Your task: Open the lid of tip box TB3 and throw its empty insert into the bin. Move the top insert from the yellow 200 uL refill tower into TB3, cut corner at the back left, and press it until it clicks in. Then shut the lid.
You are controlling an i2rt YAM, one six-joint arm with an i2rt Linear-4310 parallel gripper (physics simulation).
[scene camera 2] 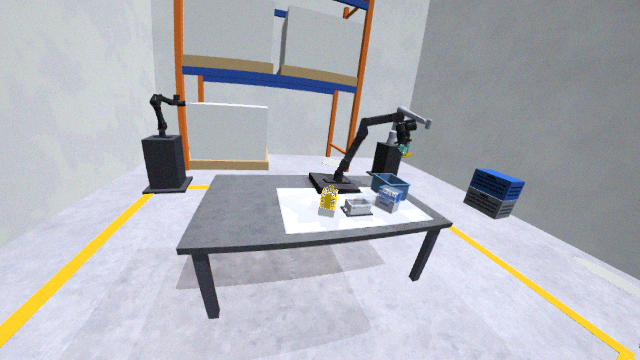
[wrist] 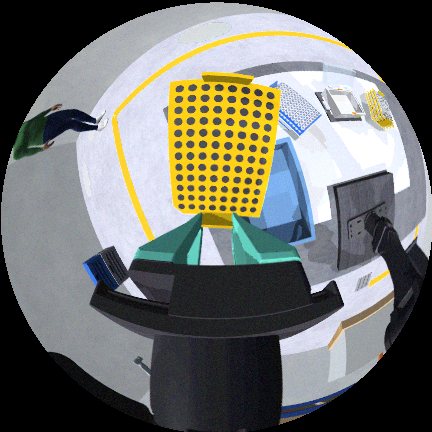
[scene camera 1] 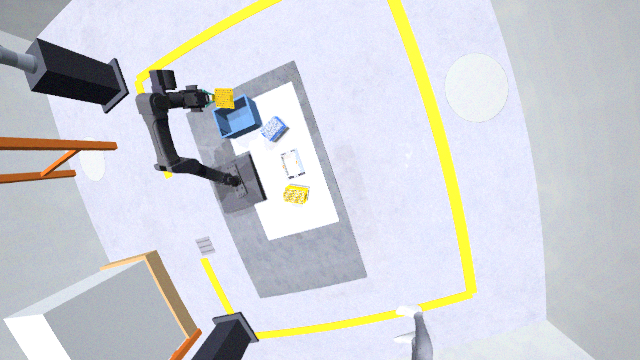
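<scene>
My gripper (scene camera 1: 212, 98) (scene camera 2: 405, 149) (wrist: 216, 218) is shut on a yellow perforated insert (scene camera 1: 224, 98) (scene camera 2: 408, 155) (wrist: 222, 147), gripping it at one end tab. The insert is held high, overlapping a corner of the blue bin (scene camera 1: 254, 112) (wrist: 301, 195) in scene camera 1; the bin (scene camera 2: 385, 179) also shows in scene camera 2. Tip box TB3 (scene camera 1: 284, 165) (scene camera 2: 358, 206) (wrist: 343, 104) stands open with no insert in it. Its clear lid (wrist: 337, 73) is faint behind the box. The yellow refill tower (scene camera 1: 296, 194) (scene camera 2: 328, 199) (wrist: 379, 108) stands beside TB3, its inserts full of tips.
A blue tip tower (scene camera 1: 274, 129) (scene camera 2: 388, 197) (wrist: 298, 108) stands between the bin and TB3. The arm's dark base (scene camera 1: 255, 176) (scene camera 2: 322, 184) (wrist: 345, 230) is on the grey table (scene camera 1: 312, 260) (scene camera 2: 225, 215). A white mat (scene camera 1: 280, 227) (scene camera 2: 300, 215) lies under the boxes.
</scene>
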